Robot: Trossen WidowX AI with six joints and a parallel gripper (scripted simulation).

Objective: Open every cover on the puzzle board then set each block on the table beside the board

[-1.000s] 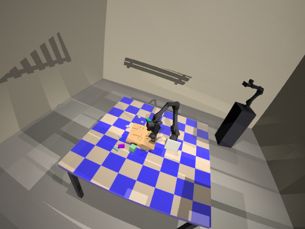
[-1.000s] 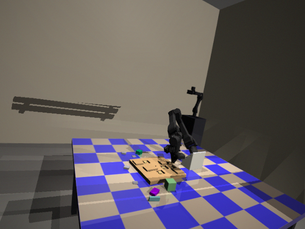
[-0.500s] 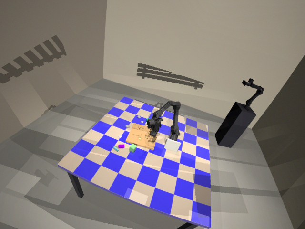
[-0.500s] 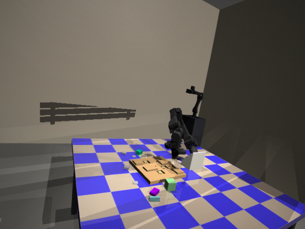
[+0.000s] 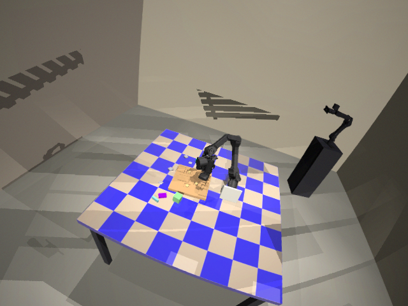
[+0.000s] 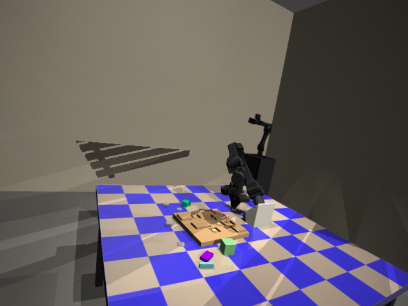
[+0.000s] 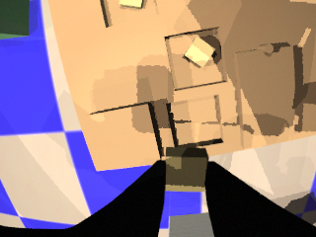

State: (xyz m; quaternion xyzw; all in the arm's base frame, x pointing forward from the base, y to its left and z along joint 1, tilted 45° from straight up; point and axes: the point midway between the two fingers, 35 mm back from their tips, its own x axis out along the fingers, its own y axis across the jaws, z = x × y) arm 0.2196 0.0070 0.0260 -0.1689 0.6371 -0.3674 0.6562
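The tan puzzle board lies 10 cm ahead of my gripper tip, 9 cm below it and 4 cm to the right of it. From my gripper tip the other things lie so: dark green block (32 cm to the right, 10 cm below, 8 cm ahead); green cube (16 cm to the left, 16 cm ahead, 9 cm below); purple block (27 cm ahead, 16 cm to the left, 11 cm below).
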